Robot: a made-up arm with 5 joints.
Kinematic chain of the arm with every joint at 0, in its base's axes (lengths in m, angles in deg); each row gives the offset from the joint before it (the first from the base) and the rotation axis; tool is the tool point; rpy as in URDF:
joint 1: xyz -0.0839 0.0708 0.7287 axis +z
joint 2: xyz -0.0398 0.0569 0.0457 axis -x
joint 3: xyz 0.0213 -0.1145 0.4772 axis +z
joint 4: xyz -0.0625 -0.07 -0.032 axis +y
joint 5: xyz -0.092 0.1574 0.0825 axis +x
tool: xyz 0.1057 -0.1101 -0.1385 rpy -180 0 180
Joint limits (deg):
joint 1: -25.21..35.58
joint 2: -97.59..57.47
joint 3: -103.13..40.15
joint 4: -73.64..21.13
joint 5: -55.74..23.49
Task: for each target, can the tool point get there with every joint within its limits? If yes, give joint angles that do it. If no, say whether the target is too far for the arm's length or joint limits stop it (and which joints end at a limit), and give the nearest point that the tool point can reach.
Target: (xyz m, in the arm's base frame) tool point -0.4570 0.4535 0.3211
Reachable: no: joint limits stop it (at a limit: joint 1, joint 2, joint 3, joint 4, joint 5) | nearest point -0.3006 -0.1366 0.5930 | short by 0.668 m
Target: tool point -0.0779 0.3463 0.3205
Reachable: no: joint limits stop it (at a limit: joint 1, joint 2, joint 3, joint 4) | nearest point -0.2870 -0.1490 0.5759 | short by 0.595 m
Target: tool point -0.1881 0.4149 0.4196
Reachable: no: joint limits stop it (at a limit: joint 2, joint 4, joint 5) | nearest point -0.1844 0.4027 0.9861 | short by 0.567 m
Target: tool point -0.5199 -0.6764 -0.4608
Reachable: no: too far | nearest point -0.2952 -0.2914 0.4411 | short by 1.006 m
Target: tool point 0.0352 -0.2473 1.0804
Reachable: yes | joints 26.77 -28.49 27.12 -65.85 -23.26
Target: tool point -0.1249 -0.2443 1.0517
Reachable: yes | joints 7.84 -44.56 -90.62 -53.76 -21.42
